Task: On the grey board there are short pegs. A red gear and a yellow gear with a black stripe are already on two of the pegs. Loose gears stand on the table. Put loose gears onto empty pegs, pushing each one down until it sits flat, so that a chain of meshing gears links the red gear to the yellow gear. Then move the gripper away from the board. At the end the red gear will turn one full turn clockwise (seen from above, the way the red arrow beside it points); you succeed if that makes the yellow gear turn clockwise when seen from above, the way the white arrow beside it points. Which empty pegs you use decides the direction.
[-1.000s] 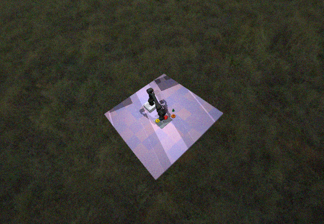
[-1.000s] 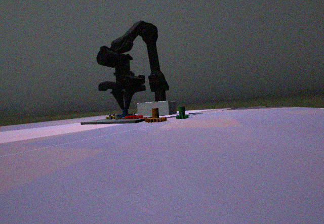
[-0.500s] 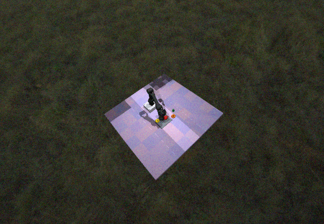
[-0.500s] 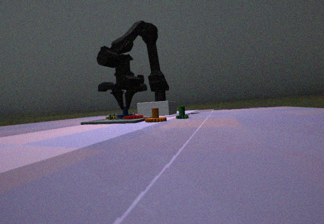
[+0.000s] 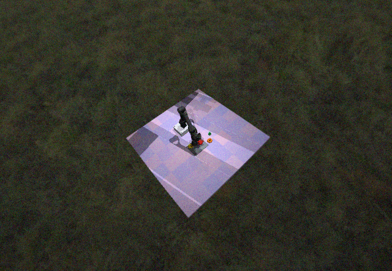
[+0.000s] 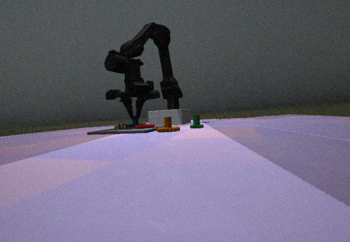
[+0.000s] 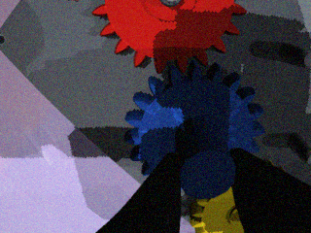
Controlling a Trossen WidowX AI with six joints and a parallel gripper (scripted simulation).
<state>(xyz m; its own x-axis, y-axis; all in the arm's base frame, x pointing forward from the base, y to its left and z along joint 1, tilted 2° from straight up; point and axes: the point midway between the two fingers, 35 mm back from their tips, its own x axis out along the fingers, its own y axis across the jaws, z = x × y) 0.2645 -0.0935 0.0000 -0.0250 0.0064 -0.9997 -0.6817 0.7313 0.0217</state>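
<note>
Right now my gripper tip is 10 mm above the blue gear. Round my gripper tip: grey board 40 mm ahead, 40 mm below; yellow gear 20 mm behind, 60 mm to the right, 20 mm below; red gear 40 mm ahead, 50 mm to the left, 20 mm below.
</note>
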